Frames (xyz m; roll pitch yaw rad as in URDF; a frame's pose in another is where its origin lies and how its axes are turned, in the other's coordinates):
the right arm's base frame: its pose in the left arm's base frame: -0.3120 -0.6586 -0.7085 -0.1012 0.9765 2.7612
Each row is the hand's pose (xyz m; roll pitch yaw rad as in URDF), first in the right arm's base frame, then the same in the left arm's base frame.
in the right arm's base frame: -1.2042 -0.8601 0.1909 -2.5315 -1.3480 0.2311
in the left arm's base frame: 0.4117 -0.0472 0.4442 -2.3865 -0.3707 2.9216
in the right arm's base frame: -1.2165 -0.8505 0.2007 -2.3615 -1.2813 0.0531
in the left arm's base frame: 0.4074 -0.0568 0.4593 -2.3746 -0.3014 2.8786
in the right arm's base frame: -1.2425 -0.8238 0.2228 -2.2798 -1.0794 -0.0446
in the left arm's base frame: 0.3954 -0.0830 0.4917 -2.3739 -0.1019 2.8298
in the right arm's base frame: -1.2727 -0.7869 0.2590 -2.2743 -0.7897 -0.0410
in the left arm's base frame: 0.3712 -0.1168 0.5348 -2.3665 0.1867 2.8050
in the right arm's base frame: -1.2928 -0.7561 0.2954 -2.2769 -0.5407 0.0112
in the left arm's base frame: 0.3435 -0.1427 0.5700 -2.3291 0.4380 2.8292
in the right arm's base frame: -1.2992 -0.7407 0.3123 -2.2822 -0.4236 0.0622
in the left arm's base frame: 0.3287 -0.1552 0.5838 -2.2880 0.5563 2.8767
